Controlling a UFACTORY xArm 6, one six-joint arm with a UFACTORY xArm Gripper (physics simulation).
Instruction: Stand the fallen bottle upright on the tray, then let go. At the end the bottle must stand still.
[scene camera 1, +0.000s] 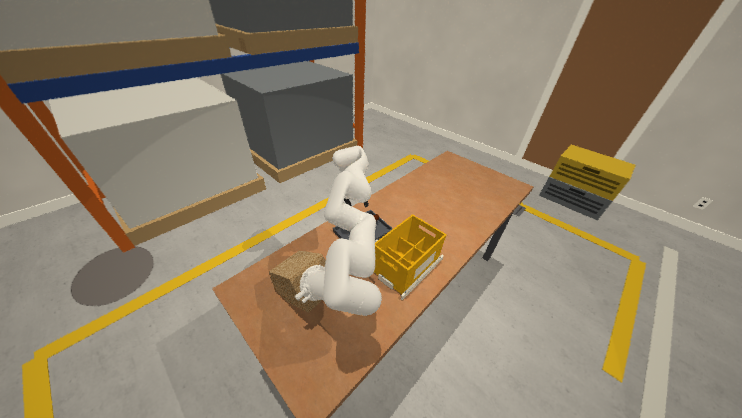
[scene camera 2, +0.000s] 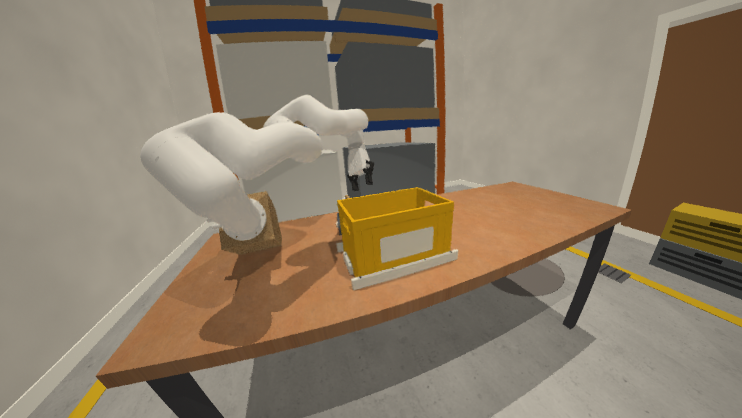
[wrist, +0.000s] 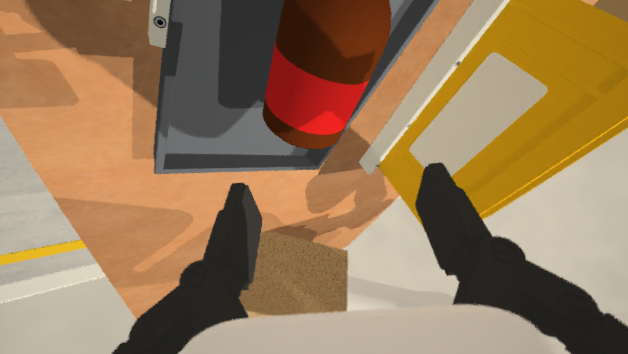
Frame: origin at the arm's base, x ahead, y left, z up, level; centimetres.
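Seen in the pictures: gripper, between the fingertips: (scene camera 1: 358, 207) (scene camera 2: 362, 187) (wrist: 335, 192); arm's base, origin of its link: (scene camera 1: 315, 282) (scene camera 2: 244, 219) (wrist: 333, 296).
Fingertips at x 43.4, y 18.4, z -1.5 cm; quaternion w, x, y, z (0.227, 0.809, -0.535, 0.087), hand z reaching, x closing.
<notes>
Offsets run from my fingertips to a thing's top centre. Level surfaces: height alone.
A brown bottle @(dx +3.2, dy -4.0, dz -6.4 cm) (wrist: 320, 100) with a red label lies on its side in the grey tray @(dx -0.1, dy -3.5, dz -11.8 cm) (wrist: 235, 162) (scene camera 1: 382, 230), close along one side wall. Its base points to the bottom of the wrist view, and its neck is cut off at the top. In scene camera 1 a small brown part shows at the tray, and the arm hides much of the rest. In scene camera 2 the crate hides most of the tray. My gripper (wrist: 335, 192) (scene camera 1: 357, 203) (scene camera 2: 361, 185) is open, with nothing between its fingers. It hangs above the tray area, apart from the bottle.
A yellow crate @(dx -3.0, dy -32.8, dz +3.2 cm) (scene camera 1: 390, 264) (scene camera 2: 358, 244) (wrist: 565, 100) with inner dividers stands right beside the tray, edged by white rails @(dx -3.6, dy -42.7, dz -11.3 cm) (scene camera 2: 405, 270) (wrist: 435, 95). The brown block (scene camera 1: 290, 280) (scene camera 2: 270, 223) (wrist: 305, 270) under my arm's base stands on the wooden table @(dz -14.3 cm) (scene camera 1: 446, 186) (scene camera 2: 519, 223).
</notes>
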